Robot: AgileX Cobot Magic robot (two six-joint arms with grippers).
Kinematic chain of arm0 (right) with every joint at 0, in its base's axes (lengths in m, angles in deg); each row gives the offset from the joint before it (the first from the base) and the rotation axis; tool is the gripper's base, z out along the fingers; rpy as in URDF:
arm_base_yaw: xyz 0 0 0.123 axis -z
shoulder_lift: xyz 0 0 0 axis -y
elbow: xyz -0.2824 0 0.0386 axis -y
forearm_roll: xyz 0.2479 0 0.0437 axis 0.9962 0 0.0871
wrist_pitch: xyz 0 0 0 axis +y
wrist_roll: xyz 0.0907 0 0.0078 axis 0.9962 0 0.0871
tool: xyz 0 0 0 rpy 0 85 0
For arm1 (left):
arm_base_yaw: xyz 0 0 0.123 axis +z
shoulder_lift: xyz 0 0 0 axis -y
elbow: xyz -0.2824 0 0.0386 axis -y
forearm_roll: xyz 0.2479 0 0.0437 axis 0.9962 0 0.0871
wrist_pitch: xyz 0 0 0 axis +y
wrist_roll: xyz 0.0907 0 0.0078 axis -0.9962 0 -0.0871
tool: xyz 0 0 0 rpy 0 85 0
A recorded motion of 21 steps. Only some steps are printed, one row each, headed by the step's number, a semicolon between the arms.
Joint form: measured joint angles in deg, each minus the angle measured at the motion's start. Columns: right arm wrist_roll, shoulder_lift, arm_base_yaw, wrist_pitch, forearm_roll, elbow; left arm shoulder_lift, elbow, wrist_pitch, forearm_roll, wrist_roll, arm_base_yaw.
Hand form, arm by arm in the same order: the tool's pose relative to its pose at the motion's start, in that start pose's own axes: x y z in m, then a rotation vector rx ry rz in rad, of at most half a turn. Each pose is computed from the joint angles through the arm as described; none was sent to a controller.
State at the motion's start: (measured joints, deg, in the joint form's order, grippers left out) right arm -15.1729 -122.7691 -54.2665 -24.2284 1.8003 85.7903; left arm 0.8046 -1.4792 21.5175 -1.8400 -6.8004 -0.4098
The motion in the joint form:
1: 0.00 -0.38 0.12 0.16 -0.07 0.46; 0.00 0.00 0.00 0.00 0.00 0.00
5: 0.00 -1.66 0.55 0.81 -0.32 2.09; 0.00 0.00 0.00 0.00 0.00 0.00
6: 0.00 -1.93 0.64 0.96 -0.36 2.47; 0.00 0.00 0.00 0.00 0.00 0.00
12: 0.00 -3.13 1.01 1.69 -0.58 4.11; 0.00 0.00 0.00 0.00 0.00 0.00
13: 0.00 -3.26 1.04 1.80 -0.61 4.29; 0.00 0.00 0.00 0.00 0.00 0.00
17: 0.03 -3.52 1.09 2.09 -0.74 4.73; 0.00 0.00 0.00 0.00 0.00 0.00
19: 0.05 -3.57 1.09 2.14 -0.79 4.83; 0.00 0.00 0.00 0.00 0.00 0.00
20: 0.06 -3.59 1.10 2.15 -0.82 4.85; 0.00 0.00 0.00 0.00 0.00 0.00
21: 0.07 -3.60 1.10 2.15 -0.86 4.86; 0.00 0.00 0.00 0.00 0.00 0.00
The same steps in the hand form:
1: 0.0010 -0.0008 0.0017 0.0011 0.0017 -0.0008; 0.0000 0.0000 0.0000 0.0000 0.0000 0.0000
5: 0.0044 -0.0036 0.0075 0.0051 0.0080 -0.0037; 0.0000 0.0000 0.0000 0.0000 0.0000 0.0000
6: 0.0049 -0.0043 0.0088 0.0061 0.0090 -0.0041; 0.0000 0.0000 0.0000 0.0000 0.0000 0.0000
12: 0.0077 -0.0068 0.0142 0.0094 0.0150 -0.0066; 0.0000 0.0000 0.0000 0.0000 0.0000 0.0000
13: 0.0080 -0.0070 0.0148 0.0094 0.0161 -0.0070; 0.0000 0.0000 0.0000 0.0000 0.0000 0.0000
17: 0.0082 -0.0073 0.0161 0.0089 0.0179 -0.0084; 0.0000 0.0000 0.0000 0.0000 0.0000 0.0000
19: 0.0082 -0.0073 0.0164 0.0085 0.0178 -0.0089; 0.0000 0.0000 0.0000 0.0000 0.0000 0.0000
20: 0.0083 -0.0074 0.0165 0.0085 0.0180 -0.0092; 0.0000 0.0000 0.0000 0.0000 0.0000 0.0000
21: 0.0083 -0.0073 0.0165 0.0082 0.0179 -0.0096; 0.0000 0.0000 0.0000 0.0000 0.0000 0.0000

